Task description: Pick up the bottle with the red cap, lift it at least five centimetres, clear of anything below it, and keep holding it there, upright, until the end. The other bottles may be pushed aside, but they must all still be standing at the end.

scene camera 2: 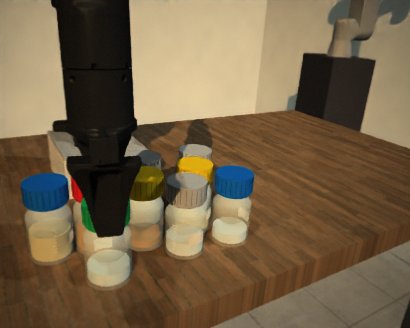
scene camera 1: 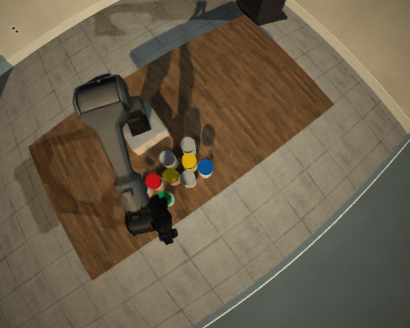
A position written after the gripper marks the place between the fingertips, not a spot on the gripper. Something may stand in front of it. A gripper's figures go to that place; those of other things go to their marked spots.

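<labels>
In the scene, a blue-capped bottle (scene camera 2: pixel 231 208) stands 51 cm from the lens, and a yellow-capped bottle (scene camera 2: pixel 146 223) stands 50 cm from the lens. A green-capped bottle (scene camera 2: pixel 108 261) is 44 cm from the lens, while the gripper (scene camera 2: pixel 108 216) is 36 cm from the lens. The marked spots on the yellow-capped bottle and the green-capped bottle are 9 cm apart.
</labels>
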